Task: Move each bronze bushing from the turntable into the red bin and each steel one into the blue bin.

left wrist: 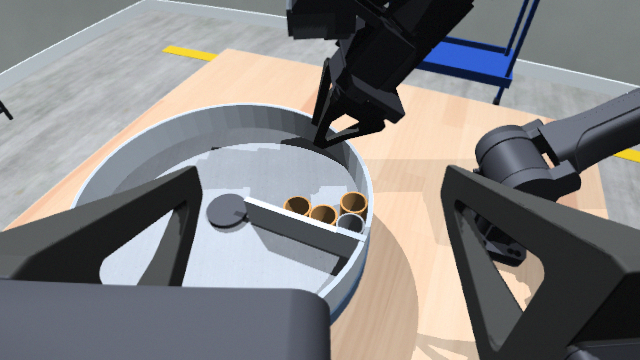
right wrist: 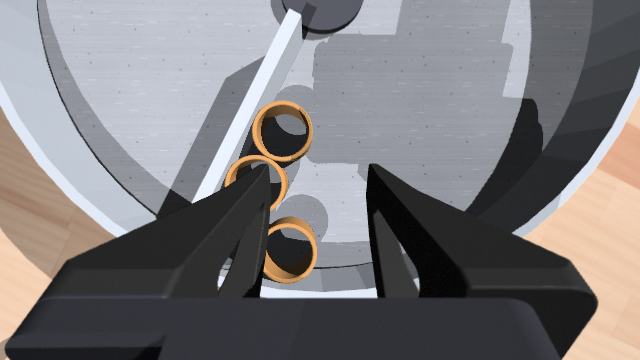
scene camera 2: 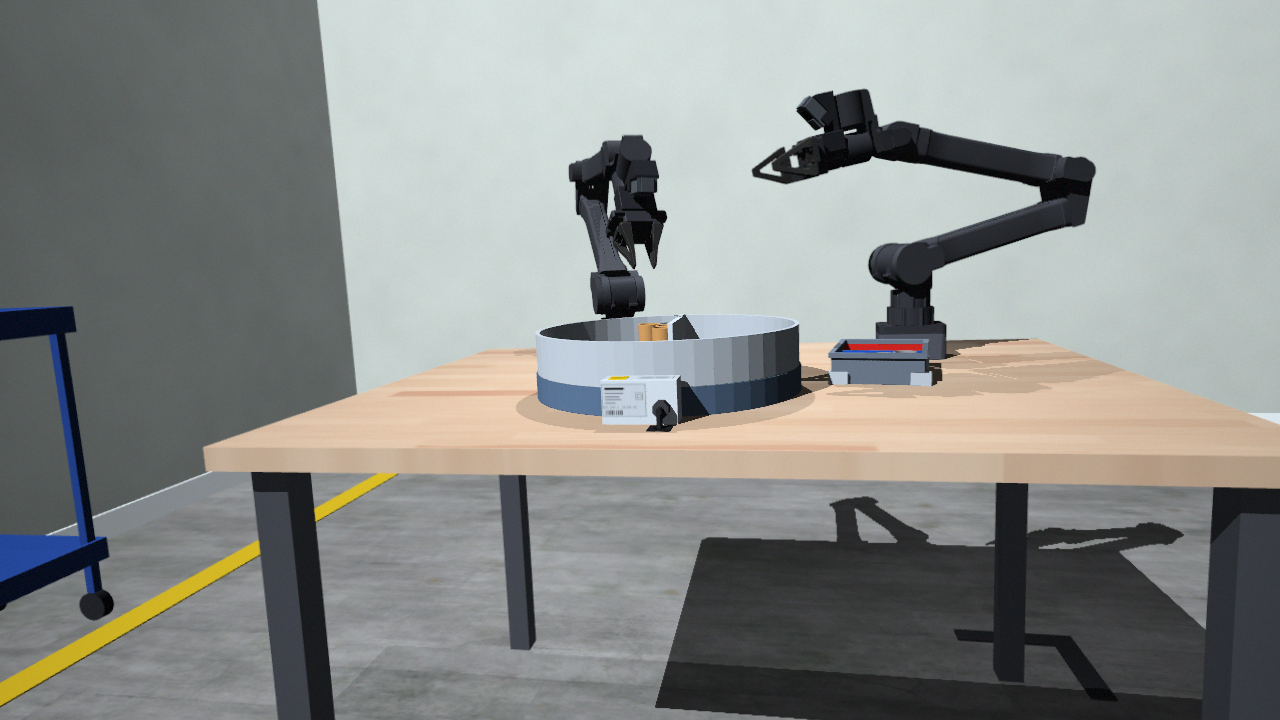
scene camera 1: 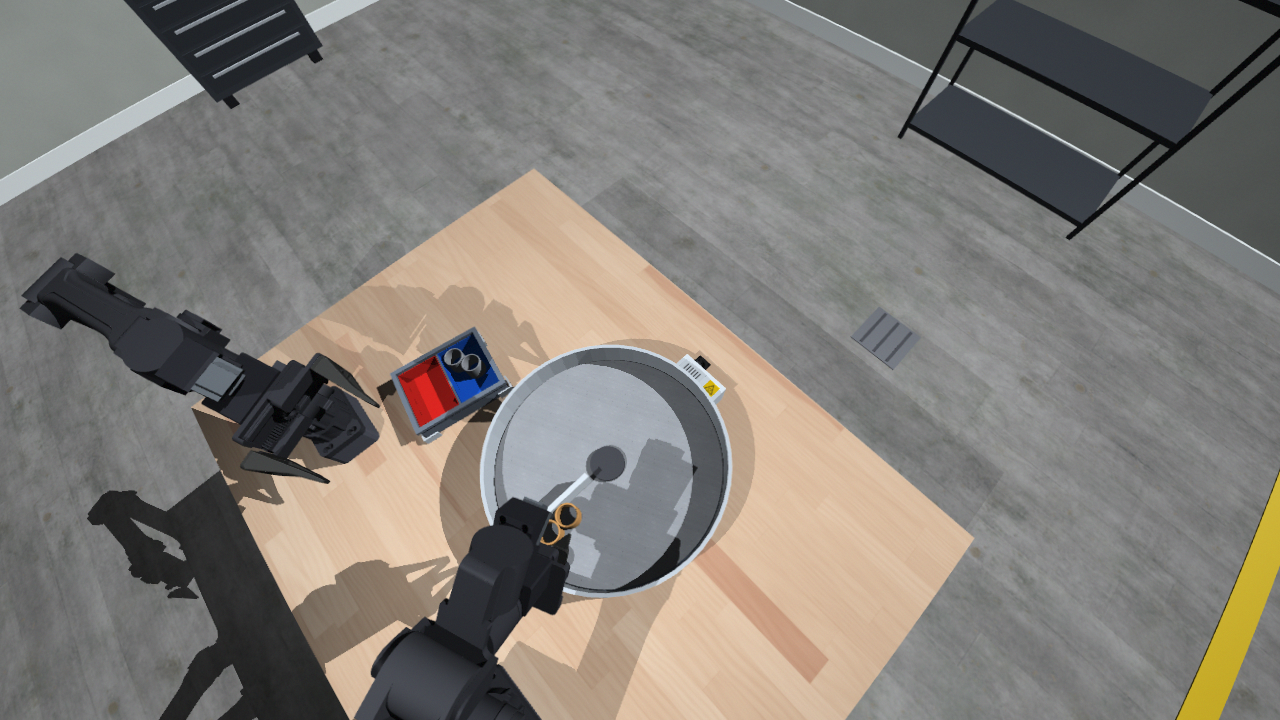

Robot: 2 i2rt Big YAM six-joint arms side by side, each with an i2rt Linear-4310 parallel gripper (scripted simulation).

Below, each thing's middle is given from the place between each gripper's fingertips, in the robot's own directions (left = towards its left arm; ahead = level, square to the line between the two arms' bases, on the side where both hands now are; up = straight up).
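Labels:
From my right hand (scene camera 2: 644, 267): red bin (scene camera 1: 425, 386) 400 mm to the left, 70 mm behind, 190 mm below; blue bin (scene camera 1: 465, 386) 390 mm to the left, 20 mm ahead, 190 mm below; grey tray (scene camera 2: 863, 368) 400 mm to the left, 30 mm behind, 180 mm below.
From my left hand (scene camera 1: 353, 442): grey tray 190 mm to the left, 80 mm ahead, 340 mm below; red bin 200 mm to the left, 40 mm ahead, 350 mm below; blue bin 190 mm to the left, 130 mm ahead, 350 mm below.

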